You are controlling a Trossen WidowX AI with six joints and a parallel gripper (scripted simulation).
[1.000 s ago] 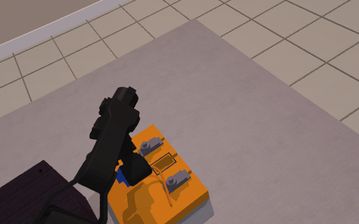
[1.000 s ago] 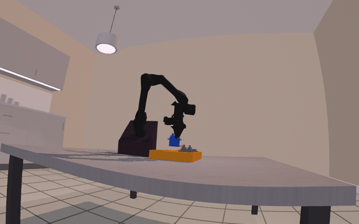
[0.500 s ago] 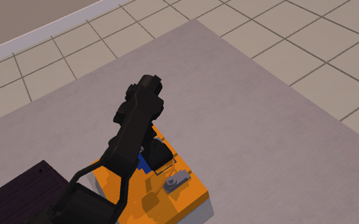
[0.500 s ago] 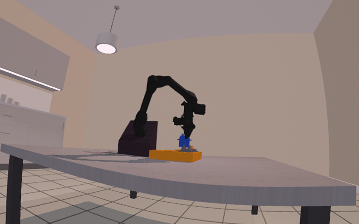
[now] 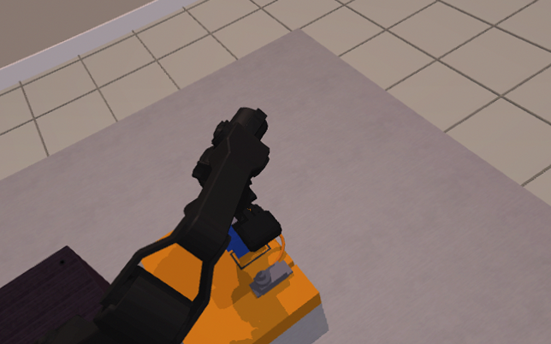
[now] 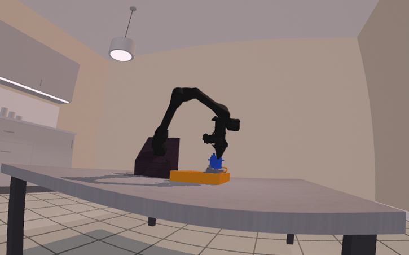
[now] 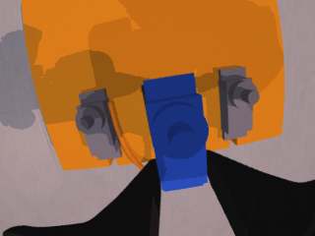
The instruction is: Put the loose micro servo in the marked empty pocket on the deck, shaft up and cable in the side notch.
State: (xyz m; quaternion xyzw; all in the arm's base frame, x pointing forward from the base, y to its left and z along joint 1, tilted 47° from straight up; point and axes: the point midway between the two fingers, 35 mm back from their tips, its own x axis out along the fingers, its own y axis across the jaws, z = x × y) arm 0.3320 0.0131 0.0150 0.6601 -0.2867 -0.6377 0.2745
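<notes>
Now: gripper tip 120 mm past the orange deck and 90 mm above it.
</notes>
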